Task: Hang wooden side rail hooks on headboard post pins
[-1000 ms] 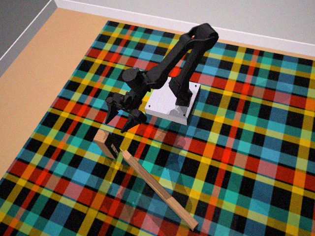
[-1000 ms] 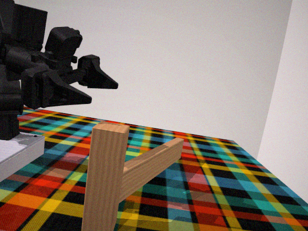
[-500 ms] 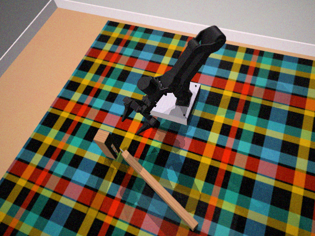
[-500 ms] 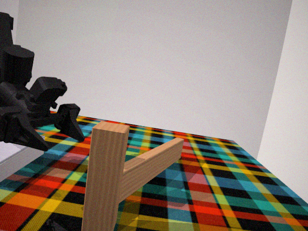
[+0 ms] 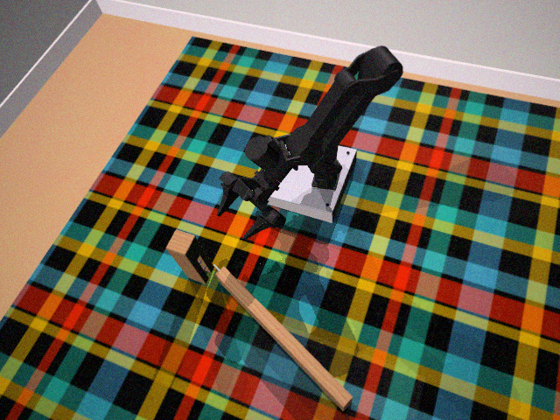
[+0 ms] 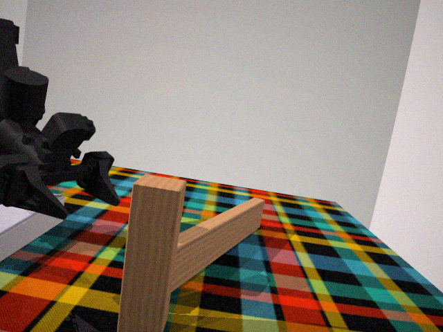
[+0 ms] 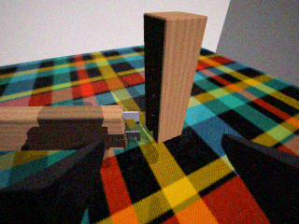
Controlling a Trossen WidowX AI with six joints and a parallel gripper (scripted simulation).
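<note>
Now: gripper tip 90 mm short of the wooden headboard post, 70 mm to the left of it and 20 mm above it.
</note>
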